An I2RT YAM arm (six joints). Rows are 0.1 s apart.
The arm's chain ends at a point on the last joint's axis. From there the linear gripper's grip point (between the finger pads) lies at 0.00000 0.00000 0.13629 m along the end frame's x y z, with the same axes.
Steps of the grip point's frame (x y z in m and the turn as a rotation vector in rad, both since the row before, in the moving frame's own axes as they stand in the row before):
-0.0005, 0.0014, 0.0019, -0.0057, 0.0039, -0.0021
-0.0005, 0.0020, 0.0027, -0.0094, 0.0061, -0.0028
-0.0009, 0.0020, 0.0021, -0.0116, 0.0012, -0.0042
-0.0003, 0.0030, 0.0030, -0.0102, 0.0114, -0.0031
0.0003, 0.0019, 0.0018, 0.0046, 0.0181, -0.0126
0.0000, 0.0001, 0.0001, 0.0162, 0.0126, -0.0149
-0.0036, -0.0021, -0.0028, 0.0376, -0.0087, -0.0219
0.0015, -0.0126, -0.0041, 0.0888, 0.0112, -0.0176
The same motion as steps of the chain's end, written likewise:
-0.0010, 0.0006, 0.0019, -0.0057, 0.0039, -0.0021
-0.0013, 0.0007, 0.0027, -0.0094, 0.0061, -0.0028
-0.0011, 0.0004, 0.0021, -0.0116, 0.0012, -0.0042
-0.0019, 0.0016, 0.0030, -0.0102, 0.0114, -0.0031
-0.0022, 0.0025, 0.0018, 0.0046, 0.0181, -0.0126
-0.0017, 0.0023, 0.0001, 0.0162, 0.0126, -0.0149
-0.0024, 0.0030, -0.0027, 0.0376, -0.0087, -0.0219
0.0001, -0.0005, -0.0036, 0.0888, 0.0112, -0.0176

